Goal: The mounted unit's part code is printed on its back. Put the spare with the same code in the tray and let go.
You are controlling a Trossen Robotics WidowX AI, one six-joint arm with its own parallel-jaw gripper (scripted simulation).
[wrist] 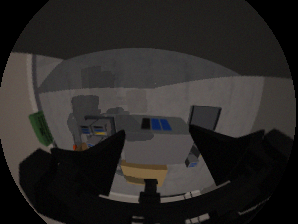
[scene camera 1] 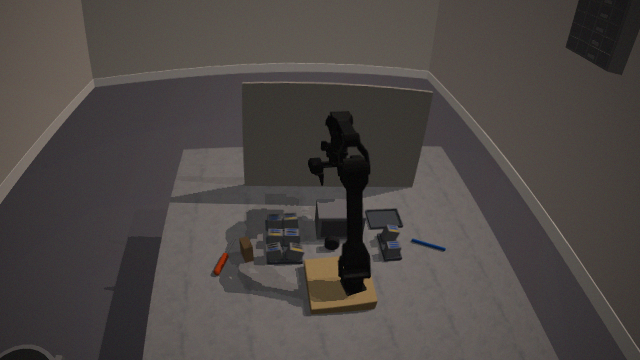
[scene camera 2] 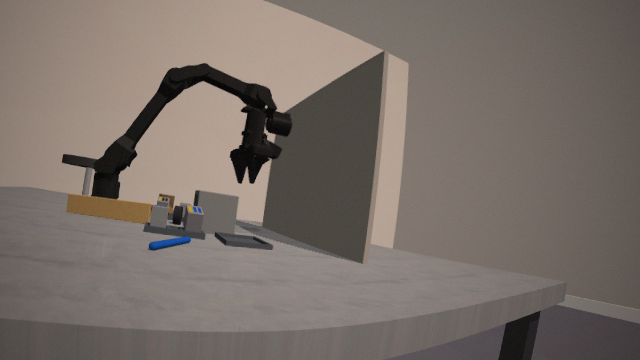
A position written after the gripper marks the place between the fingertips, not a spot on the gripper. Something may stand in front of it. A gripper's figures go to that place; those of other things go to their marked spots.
The gripper (wrist: pixel 157 130): 0.10 m from the lens. A grey mounted unit (wrist: pixel 150 140) is 0.16 m from the lens. A grey panel (wrist: pixel 226 40) is 0.21 m from the lens. The marked spots on the grey mounted unit and the grey panel are 0.25 m apart.
